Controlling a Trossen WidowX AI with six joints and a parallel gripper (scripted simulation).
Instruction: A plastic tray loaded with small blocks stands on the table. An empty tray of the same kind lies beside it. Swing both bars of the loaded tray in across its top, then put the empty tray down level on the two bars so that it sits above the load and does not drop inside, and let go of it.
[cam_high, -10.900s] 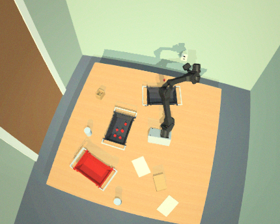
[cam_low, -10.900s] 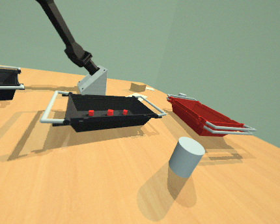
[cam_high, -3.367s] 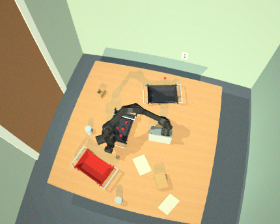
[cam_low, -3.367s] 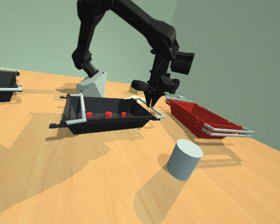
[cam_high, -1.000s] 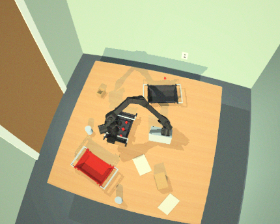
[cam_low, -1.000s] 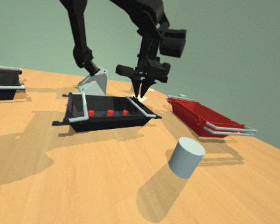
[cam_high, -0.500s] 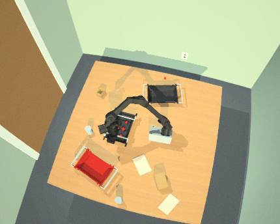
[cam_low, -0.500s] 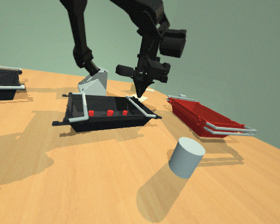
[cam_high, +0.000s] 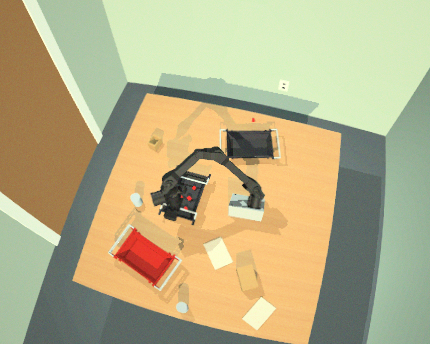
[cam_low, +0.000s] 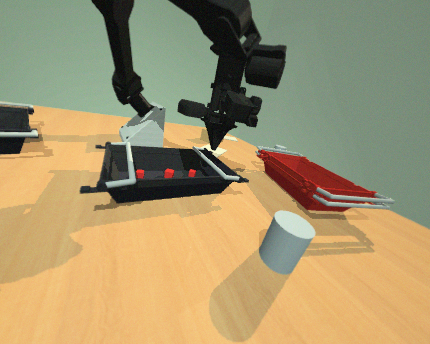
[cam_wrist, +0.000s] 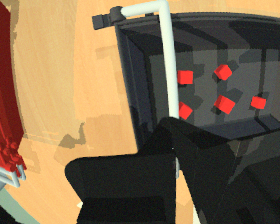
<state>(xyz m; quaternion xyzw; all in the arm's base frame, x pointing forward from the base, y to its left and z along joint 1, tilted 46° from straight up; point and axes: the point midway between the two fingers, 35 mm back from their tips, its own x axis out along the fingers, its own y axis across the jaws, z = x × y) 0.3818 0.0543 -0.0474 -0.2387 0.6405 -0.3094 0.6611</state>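
Right now the black tray is 310 mm behind my gripper tip, 460 mm to the right of it and 40 mm below it.
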